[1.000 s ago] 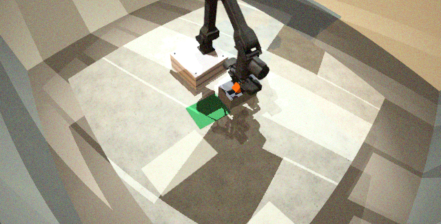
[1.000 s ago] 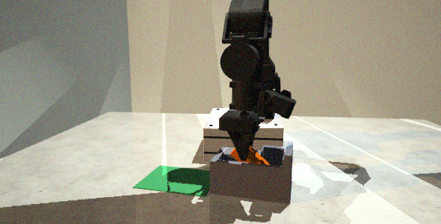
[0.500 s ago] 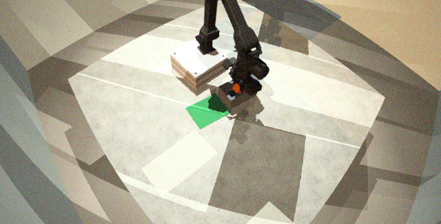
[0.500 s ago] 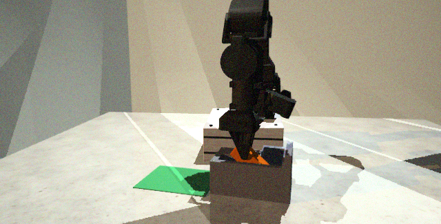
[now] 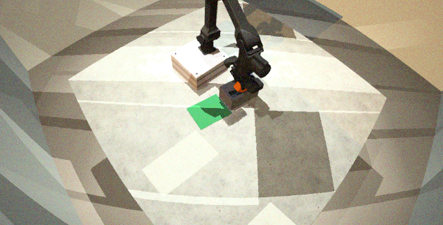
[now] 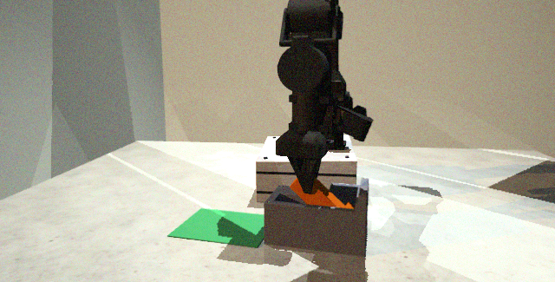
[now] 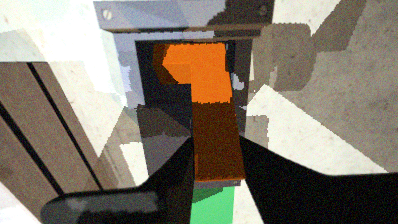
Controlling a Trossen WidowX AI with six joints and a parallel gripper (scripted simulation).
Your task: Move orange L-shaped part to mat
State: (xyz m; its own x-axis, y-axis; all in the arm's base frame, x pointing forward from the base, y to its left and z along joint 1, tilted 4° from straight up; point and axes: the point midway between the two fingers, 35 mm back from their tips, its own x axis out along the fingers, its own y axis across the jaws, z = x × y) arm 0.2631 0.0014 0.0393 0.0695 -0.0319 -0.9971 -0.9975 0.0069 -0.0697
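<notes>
My gripper tip is 14 cm to the left of the green mat, 10 cm above it and 2 cm past it. Round my gripper tip: orange L-shaped part 3 cm to the left, 3 cm below, 1 cm behind.
</notes>
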